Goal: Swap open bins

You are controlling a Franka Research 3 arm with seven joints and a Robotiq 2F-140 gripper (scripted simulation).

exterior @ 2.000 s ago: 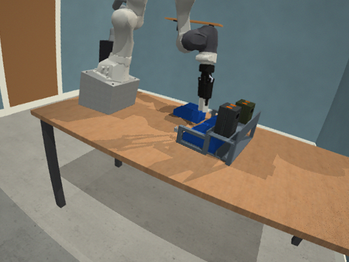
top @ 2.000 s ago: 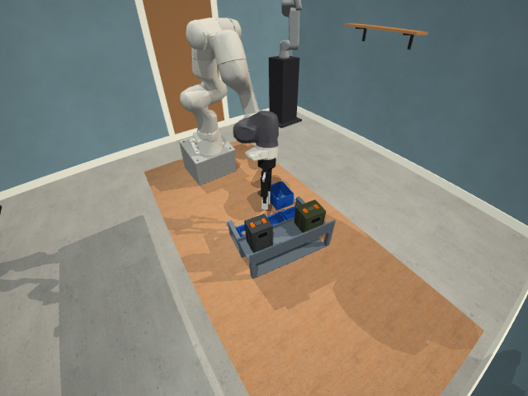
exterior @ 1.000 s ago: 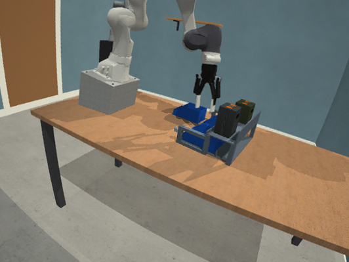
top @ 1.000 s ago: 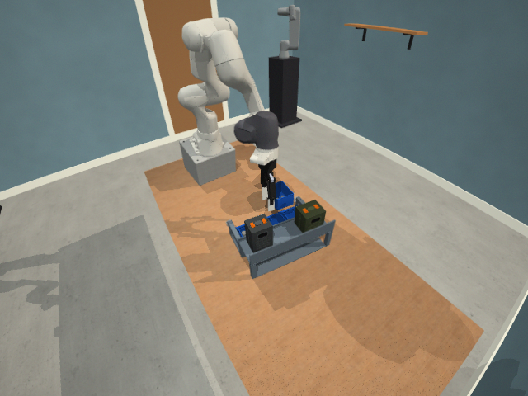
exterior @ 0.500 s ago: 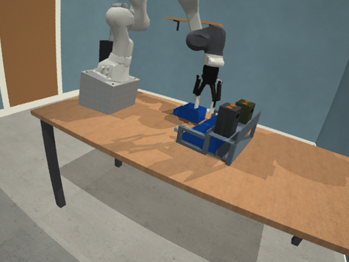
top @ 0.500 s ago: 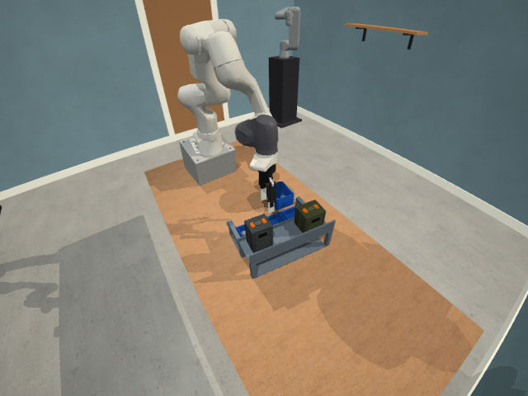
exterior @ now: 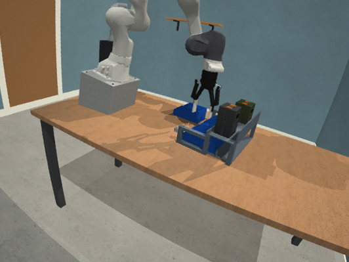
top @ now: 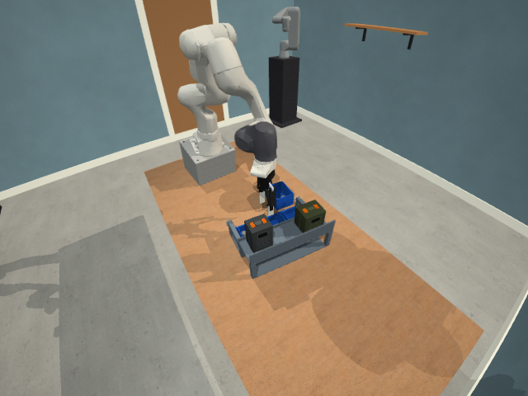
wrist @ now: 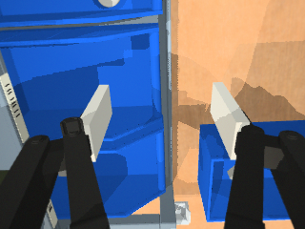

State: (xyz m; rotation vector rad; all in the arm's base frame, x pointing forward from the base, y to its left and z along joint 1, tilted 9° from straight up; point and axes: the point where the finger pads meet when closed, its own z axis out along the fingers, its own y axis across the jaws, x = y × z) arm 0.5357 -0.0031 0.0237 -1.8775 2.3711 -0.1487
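The shelf lip is 1 cm behind my hand and 11 cm below it. The rest, counted from my hand: black box: 15 cm ahead, 15 cm to the right, 4 cm above; green box: 20 cm ahead, 7 cm to the left, 3 cm above.
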